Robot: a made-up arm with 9 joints. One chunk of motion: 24 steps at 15 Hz.
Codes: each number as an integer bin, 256 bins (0 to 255) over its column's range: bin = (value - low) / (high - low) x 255, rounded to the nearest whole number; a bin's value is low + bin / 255 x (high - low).
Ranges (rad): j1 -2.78..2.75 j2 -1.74..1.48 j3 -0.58..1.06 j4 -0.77..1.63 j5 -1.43..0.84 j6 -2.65..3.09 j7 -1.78..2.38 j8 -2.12..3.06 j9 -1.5..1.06
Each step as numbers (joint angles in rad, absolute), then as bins.
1 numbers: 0.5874 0.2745 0.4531 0.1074 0.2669 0.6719 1.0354 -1.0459 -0.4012
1 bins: 155 160 161 93 191 148 173 53 109
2 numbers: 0.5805 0.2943 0.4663 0.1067 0.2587 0.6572 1.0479 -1.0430 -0.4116
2 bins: 155 161 163 93 190 147 173 53 108
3 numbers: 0.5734 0.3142 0.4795 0.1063 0.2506 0.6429 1.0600 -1.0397 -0.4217
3 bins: 155 163 165 93 189 146 174 53 107
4 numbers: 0.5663 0.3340 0.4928 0.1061 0.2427 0.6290 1.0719 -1.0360 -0.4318
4 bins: 154 164 167 93 188 146 175 53 106
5 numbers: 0.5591 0.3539 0.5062 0.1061 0.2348 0.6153 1.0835 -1.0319 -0.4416
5 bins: 154 166 169 93 187 145 176 54 105
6 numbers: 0.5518 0.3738 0.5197 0.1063 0.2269 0.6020 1.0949 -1.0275 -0.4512
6 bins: 154 167 171 93 186 144 176 54 104
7 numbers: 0.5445 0.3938 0.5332 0.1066 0.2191 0.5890 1.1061 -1.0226 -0.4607
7 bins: 153 169 173 93 185 144 177 54 104
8 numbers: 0.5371 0.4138 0.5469 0.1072 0.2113 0.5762 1.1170 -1.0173 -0.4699
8 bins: 153 171 175 93 184 143 178 54 103
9 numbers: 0.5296 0.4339 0.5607 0.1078 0.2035 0.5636 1.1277 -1.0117 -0.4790
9 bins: 153 172 177 93 183 143 178 55 102
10 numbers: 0.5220 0.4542 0.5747 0.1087 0.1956 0.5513 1.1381 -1.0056 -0.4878
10 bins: 152 174 180 93 183 142 179 55 101
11 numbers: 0.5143 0.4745 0.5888 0.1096 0.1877 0.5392 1.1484 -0.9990 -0.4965
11 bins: 152 175 182 93 182 142 180 55 100
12 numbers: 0.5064 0.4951 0.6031 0.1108 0.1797 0.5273 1.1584 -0.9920 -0.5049
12 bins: 152 177 184 94 181 141 180 56 99
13 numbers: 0.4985 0.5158 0.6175 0.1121 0.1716 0.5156 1.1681 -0.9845 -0.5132
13 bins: 151 179 186 94 180 141 181 56 98
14 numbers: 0.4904 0.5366 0.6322 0.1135 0.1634 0.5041 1.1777 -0.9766 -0.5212
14 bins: 151 180 188 94 179 140 181 56 97
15 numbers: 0.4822 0.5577 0.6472 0.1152 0.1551 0.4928 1.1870 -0.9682 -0.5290
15 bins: 150 182 191 94 178 140 182 57 97
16 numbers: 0.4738 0.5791 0.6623 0.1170 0.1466 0.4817 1.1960 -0.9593 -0.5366
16 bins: 150 184 193 94 177 139 182 57 96
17 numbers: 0.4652 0.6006 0.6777 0.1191 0.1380 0.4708 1.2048 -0.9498 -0.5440
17 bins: 150 185 196 94 176 139 183 58 95
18 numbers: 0.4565 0.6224 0.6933 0.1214 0.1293 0.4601 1.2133 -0.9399 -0.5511
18 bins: 149 187 198 95 175 138 183 58 95
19 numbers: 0.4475 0.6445 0.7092 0.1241 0.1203 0.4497 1.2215 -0.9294 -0.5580
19 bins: 149 189 200 95 174 138 184 59 94
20 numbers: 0.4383 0.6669 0.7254 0.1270 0.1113 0.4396 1.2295 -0.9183 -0.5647
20 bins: 148 191 203 95 173 137 184 59 93
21 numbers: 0.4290 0.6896 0.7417 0.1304 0.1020 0.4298 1.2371 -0.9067 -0.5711
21 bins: 148 192 206 96 172 137 185 60 93
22 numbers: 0.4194 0.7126 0.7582 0.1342 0.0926 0.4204 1.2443 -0.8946 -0.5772
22 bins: 148 194 208 96 171 136 185 60 92
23 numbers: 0.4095 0.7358 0.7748 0.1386 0.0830 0.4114 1.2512 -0.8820 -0.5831
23 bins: 147 196 211 97 170 136 186 61 91
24 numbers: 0.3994 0.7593 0.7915 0.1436 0.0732 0.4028 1.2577 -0.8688 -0.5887
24 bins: 147 198 213 97 169 136 186 62 91
